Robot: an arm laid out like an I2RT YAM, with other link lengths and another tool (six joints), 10 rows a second.
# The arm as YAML. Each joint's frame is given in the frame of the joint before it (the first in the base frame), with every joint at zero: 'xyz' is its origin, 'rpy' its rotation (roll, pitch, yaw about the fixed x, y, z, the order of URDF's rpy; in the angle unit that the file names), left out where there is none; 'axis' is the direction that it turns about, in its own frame. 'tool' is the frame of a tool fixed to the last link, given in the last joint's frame.
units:
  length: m
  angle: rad
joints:
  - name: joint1
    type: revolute
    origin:
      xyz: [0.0, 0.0, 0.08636]
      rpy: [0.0, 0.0, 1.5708]
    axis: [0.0, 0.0, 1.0]
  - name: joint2
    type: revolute
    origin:
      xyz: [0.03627, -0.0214, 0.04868]
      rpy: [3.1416, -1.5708, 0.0]
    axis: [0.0, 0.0, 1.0]
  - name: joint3
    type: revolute
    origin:
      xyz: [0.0, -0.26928, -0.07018]
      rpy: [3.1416, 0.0, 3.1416]
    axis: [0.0, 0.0, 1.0]
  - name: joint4
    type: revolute
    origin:
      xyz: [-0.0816, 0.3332, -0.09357]
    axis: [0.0, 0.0, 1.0]
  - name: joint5
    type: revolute
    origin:
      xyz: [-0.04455, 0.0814, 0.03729]
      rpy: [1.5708, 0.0, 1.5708]
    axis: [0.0, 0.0, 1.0]
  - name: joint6
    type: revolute
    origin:
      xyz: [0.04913, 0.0, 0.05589]
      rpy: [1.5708, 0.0, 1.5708]
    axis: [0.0, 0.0, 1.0]
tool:
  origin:
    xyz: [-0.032, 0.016, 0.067]
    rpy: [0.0, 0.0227, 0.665]
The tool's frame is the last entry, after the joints.
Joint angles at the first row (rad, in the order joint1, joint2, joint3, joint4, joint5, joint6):
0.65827 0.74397 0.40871 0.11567 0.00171 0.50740
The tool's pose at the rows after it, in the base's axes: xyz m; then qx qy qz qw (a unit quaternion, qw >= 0):
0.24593 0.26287 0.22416 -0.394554 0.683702 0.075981 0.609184
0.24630 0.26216 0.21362 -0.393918 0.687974 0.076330 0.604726
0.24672 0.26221 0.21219 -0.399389 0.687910 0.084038 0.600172
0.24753 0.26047 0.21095 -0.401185 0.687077 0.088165 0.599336
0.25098 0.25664 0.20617 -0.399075 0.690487 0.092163 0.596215
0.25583 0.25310 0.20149 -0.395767 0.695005 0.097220 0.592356
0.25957 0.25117 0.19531 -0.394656 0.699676 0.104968 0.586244
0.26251 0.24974 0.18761 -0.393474 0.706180 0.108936 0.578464
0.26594 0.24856 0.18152 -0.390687 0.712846 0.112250 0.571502
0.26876 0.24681 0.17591 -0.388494 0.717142 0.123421 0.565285
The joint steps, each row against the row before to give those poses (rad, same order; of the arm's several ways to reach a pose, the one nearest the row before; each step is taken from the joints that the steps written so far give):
-0.00173 0.00597 -0.01673 0.01441 -0.00171 0.00122
-0.00229 0.00922 -0.02144 0.01963 -0.00029 0.00487
-0.00985 0.00836 0.00348 -0.00397 -0.02837 0.00041
-0.01200 -0.00052 -0.00397 0.00268 -0.02067 -0.00082
-0.02218 0.00719 -0.00872 0.00936 -0.02392 0.00517
-0.02417 0.01681 -0.00389 0.01266 -0.02569 0.00817
-0.01898 0.02360 -0.00312 0.01416 -0.02760 0.00947
-0.01227 0.02418 -0.00378 0.01012 -0.01443 0.00748
-0.01096 0.02523 0.00055 0.00880 -0.01028 0.00913
-0.01759 0.02384 -0.00271 0.01550 -0.03101 0.01383

